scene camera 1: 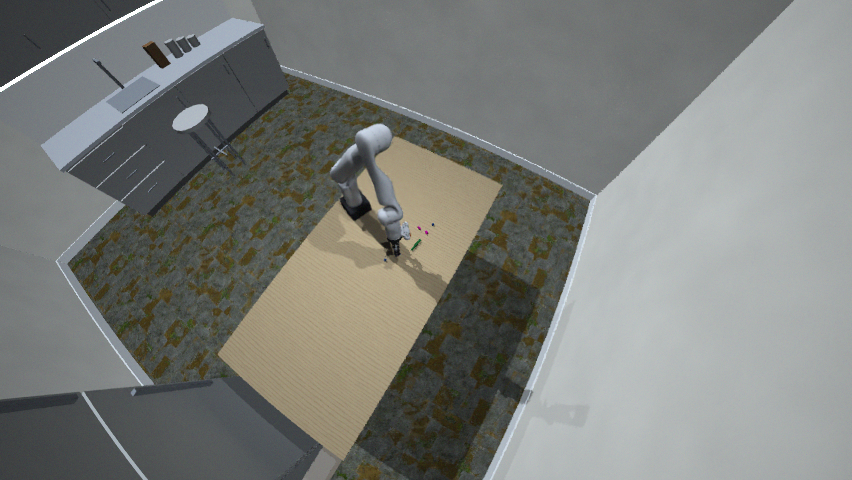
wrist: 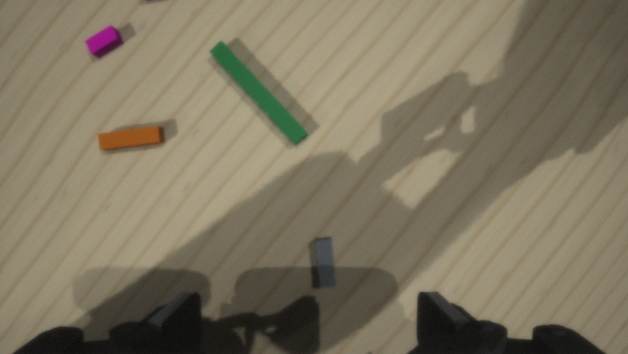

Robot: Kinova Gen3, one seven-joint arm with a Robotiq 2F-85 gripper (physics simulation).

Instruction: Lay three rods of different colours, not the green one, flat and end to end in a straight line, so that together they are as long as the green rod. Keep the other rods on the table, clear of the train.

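Seen in the pictures: gripper, between the fingertips: point(scene camera 1: 396, 245) point(wrist: 309, 318); arm's base, origin of its link: point(scene camera 1: 354, 200).
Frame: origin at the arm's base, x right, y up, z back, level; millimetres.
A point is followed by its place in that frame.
Note:
My gripper point(scene camera 1: 395, 252) {x 47, y 8, z -383 mm} point(wrist: 309, 318) {x 47, y 8, z -383 mm} is open and empty, low above the table. A grey rod point(wrist: 324, 262) {x 53, y -84, z -393 mm} lies flat just ahead of the fingertips, between their lines in the wrist view; the gripper hides it in the scene view. The long green rod point(scene camera 1: 416, 245) {x -53, y -86, z -434 mm} point(wrist: 259, 93) {x -53, y -84, z -429 mm} lies diagonally beyond it. An orange rod point(wrist: 131, 138) {x -84, y -84, z -349 mm} lies left of the green one. A short magenta rod point(scene camera 1: 419, 227) {x -149, y -84, z -373 mm} point(wrist: 104, 41) {x -145, y -84, z -374 mm} lies at upper left; a second magenta rod point(scene camera 1: 426, 232) {x -151, y -85, z -424 mm} shows a sliver at the wrist view's top edge. One blue piece point(scene camera 1: 385, 259) {x 123, y -83, z -362 mm} lies near the gripper, another blue piece point(scene camera 1: 433, 224) {x -218, y -86, z -421 mm} past the magenta rods. The rods lie apart.
The pale wooden table top point(scene camera 1: 333, 333) {x 588, y -93, z -435 mm} bears the arm's black base point(scene camera 1: 355, 207) {x 27, y -1, z -40 mm}. The shadow of the arm falls across the grey rod. A round stool point(scene camera 1: 190, 118) and a counter point(scene camera 1: 83, 138) stand beyond the table at upper left.

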